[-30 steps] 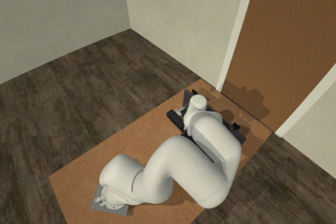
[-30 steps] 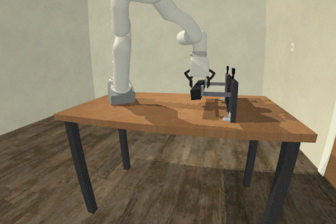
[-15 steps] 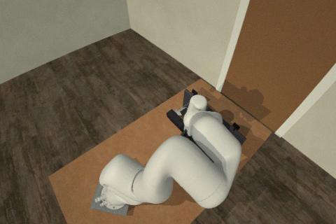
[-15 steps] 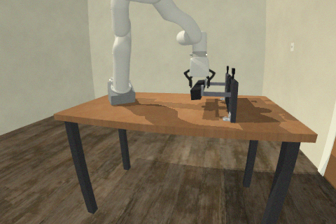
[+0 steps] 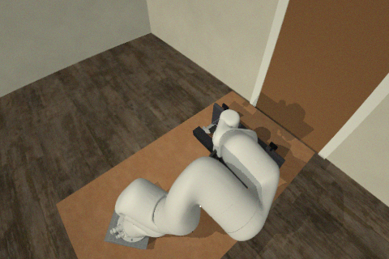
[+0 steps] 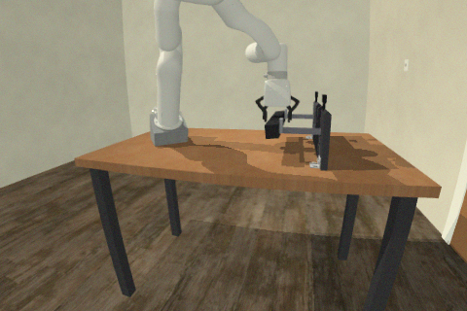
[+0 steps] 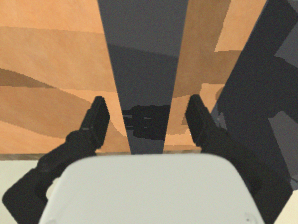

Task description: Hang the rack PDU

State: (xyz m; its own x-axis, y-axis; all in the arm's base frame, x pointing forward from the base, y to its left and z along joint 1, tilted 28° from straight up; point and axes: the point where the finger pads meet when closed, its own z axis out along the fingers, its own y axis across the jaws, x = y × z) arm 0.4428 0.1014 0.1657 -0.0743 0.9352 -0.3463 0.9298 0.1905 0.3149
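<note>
The rack PDU lies 2 cm ahead of my hand and 1 cm below it. Round my hand: dark upright panel 16 cm ahead, 3 cm below, 1 cm to the left.
</note>
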